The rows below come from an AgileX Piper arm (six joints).
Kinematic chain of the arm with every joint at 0, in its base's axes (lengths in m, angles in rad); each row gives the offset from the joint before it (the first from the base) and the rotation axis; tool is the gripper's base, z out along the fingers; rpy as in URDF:
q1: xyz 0 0 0.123 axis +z
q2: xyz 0 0 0 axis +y
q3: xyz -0.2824 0 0.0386 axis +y
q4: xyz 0.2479 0 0.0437 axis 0.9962 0 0.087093
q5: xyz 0 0 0 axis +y
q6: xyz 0.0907 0 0.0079 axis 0.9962 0 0.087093
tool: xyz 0 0 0 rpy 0 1.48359 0
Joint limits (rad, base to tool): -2.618..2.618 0..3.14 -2.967..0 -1.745..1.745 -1.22..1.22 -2.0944..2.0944
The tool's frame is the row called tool.
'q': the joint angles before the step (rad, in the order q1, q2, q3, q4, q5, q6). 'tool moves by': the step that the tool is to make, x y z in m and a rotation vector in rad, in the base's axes. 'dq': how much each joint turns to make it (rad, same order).
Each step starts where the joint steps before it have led.
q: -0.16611, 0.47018, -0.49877, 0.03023, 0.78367, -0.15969
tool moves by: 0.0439, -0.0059, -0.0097, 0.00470, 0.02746, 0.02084
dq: -0.00067, 0.21860, -0.00001, 0.03785, -0.18948, -0.04852
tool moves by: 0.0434, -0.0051, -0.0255, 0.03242, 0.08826, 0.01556
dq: 0.00062, 0.25006, -0.00578, 0.07359, -0.14918, -0.06890
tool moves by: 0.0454, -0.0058, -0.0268, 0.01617, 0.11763, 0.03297
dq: 0.00029, 0.26924, -0.07068, 0.07976, -0.07359, -0.10562
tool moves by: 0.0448, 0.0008, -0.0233, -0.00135, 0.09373, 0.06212
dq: 0.02905, 0.23377, -0.11649, 0.03131, -0.01981, -0.06716
